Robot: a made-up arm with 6 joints.
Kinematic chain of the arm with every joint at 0, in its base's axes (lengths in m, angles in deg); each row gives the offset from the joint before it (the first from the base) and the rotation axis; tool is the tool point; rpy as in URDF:
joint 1: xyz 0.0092 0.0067 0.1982 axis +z
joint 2: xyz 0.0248 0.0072 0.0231 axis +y
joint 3: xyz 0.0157 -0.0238 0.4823 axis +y
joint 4: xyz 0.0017 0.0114 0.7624 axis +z
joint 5: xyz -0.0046 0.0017 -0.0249 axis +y
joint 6: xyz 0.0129 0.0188 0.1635 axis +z
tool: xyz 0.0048 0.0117 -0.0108 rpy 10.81 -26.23 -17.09
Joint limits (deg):
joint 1: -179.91..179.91
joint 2: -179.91..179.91
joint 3: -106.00..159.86
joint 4: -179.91..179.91
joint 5: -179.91..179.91
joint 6: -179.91..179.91
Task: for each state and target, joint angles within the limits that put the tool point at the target. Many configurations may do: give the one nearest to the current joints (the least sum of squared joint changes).
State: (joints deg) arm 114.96 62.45 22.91 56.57 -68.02 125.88
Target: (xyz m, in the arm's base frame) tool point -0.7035 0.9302 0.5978
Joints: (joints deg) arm 134.02 52.82 37.09 58.05 -88.94 125.66
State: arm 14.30 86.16 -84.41 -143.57 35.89 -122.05
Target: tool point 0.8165 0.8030 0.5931
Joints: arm 47.86 110.63 -56.64 -143.50 28.41 -122.58
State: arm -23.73 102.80 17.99 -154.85 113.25 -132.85
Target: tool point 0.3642 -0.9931 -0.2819
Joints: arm -66.26 108.14 21.22 -150.17 112.27 -132.71
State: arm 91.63 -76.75 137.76 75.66 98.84 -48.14
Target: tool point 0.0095 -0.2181 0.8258
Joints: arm 124.22 -91.46 115.90 80.48 110.99 -48.29
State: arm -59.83 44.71 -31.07 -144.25 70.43 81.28
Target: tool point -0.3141 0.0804 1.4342
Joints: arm -31.80 3.48 -26.35 -137.01 54.79 81.08
